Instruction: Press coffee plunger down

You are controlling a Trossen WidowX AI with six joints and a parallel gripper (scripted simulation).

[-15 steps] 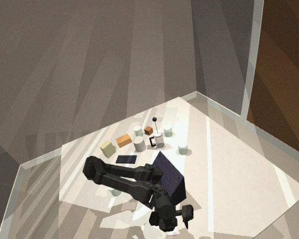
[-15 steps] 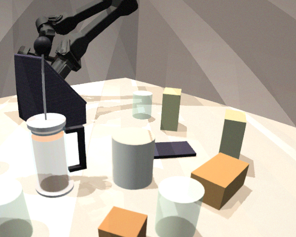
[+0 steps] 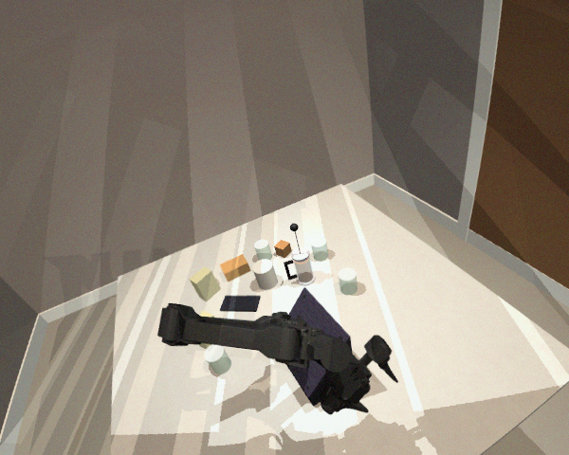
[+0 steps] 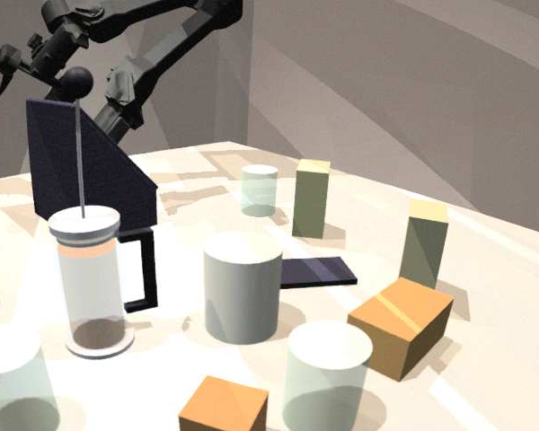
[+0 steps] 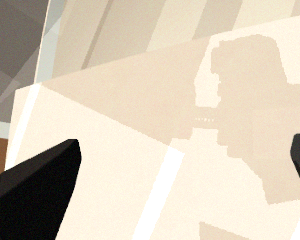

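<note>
My gripper tip is 580 mm short of the glass coffee press, 120 mm to the left of it and 70 mm above it. From my gripper tip the other things lie so: dark flat plate (630 mm ahead, 130 mm to the left, 190 mm below).
</note>
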